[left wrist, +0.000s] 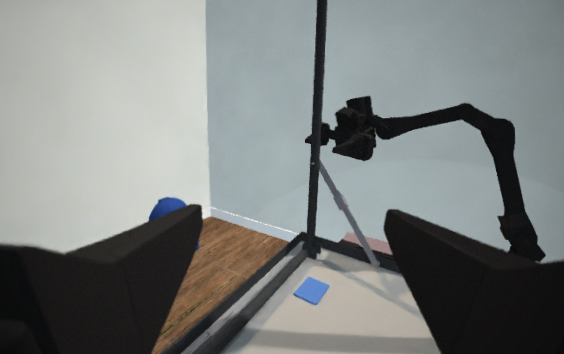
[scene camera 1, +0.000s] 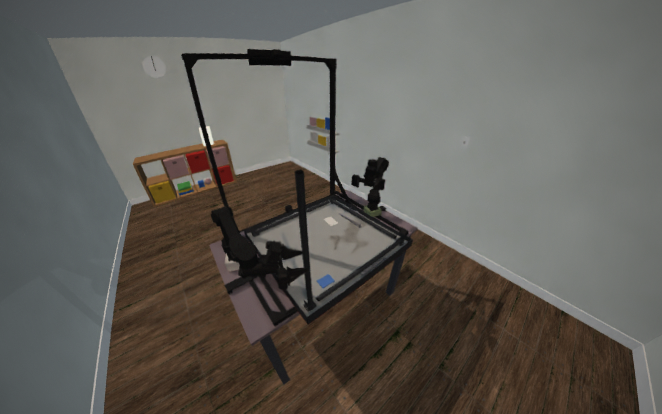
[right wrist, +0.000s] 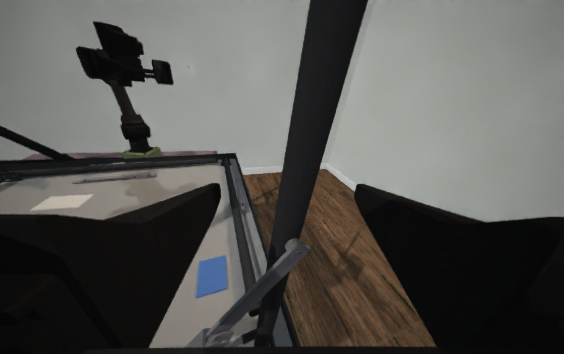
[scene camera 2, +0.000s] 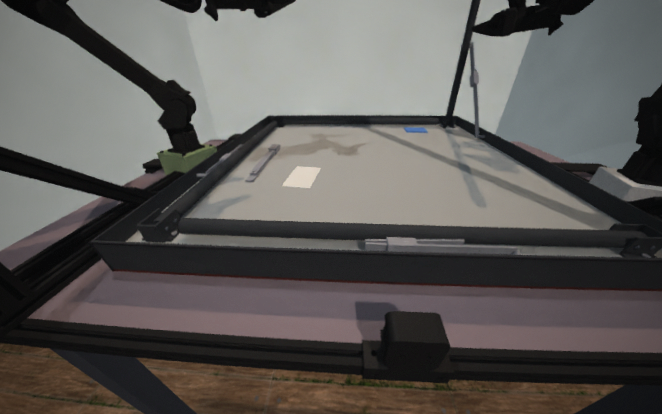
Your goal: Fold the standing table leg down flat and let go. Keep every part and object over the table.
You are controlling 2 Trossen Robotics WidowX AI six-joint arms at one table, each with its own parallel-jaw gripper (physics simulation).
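Places are measured from the left arm's base along level axes (x left, y back, z up), in centimetres.
Where they show: left gripper, fingertip midpoint: [left wrist: 294, 217] [scene camera 1: 365, 187] [right wrist: 143, 69]; right gripper, fingertip midpoint: [left wrist: 318, 145] [scene camera 1: 304, 260] [right wrist: 288, 190] [scene camera 2: 471, 29]; left arm's base, origin of the base link: [scene camera 1: 372, 208] [right wrist: 141, 150] [scene camera 2: 187, 148]; right arm's base, origin of the base link: [scene camera 2: 648, 179].
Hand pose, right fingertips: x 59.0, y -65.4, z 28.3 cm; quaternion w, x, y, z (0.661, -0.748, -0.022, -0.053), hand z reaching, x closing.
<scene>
Things, the pixels of their centre, and the offset from my right fingertips. "spot": a spot on its surface instead. Level surfaces: height alone.
- upturned table, its level: dz -31.5 cm
- thin grey folding brace, surface spot: [right wrist: 260, 290] spot: dx -1.2, dy -2.4, dz -7.6 cm
- blue card, body centre: [left wrist: 312, 290] [right wrist: 212, 274] [scene camera 2: 415, 130] [scene camera 1: 325, 281] dx -10.7, dy +11.0, dz -29.8 cm
- white card, surface spot: [scene camera 2: 301, 177] spot: dx -59.1, dy +31.5, dz -31.2 cm
The dark table leg [scene camera 1: 303, 225] [scene camera 2: 458, 75] [left wrist: 318, 75] [right wrist: 316, 100] stands upright, leaning slightly in scene camera 2, at a corner of the upturned table [scene camera 2: 375, 200]. A thin grey folding brace [scene camera 2: 475, 77] [left wrist: 341, 200] [right wrist: 260, 290] runs from the leg down to the frame. My right gripper [scene camera 1: 303, 262] [right wrist: 288, 190] is open, its fingertips close to the leg, which shows between them in the right wrist view. Whether they touch it I cannot tell. My left gripper [left wrist: 294, 217] [right wrist: 143, 69] is open and empty, high above the opposite side, well away from the leg.
A blue card [scene camera 1: 325, 281] [scene camera 2: 415, 130] [left wrist: 311, 290] [right wrist: 212, 276] lies on the panel near the leg's foot. A white card [scene camera 2: 301, 177] lies farther off. Other legs [scene camera 2: 350, 232] lie folded along the frame. A black overhead frame [scene camera 1: 332, 125] rises behind the table.
</scene>
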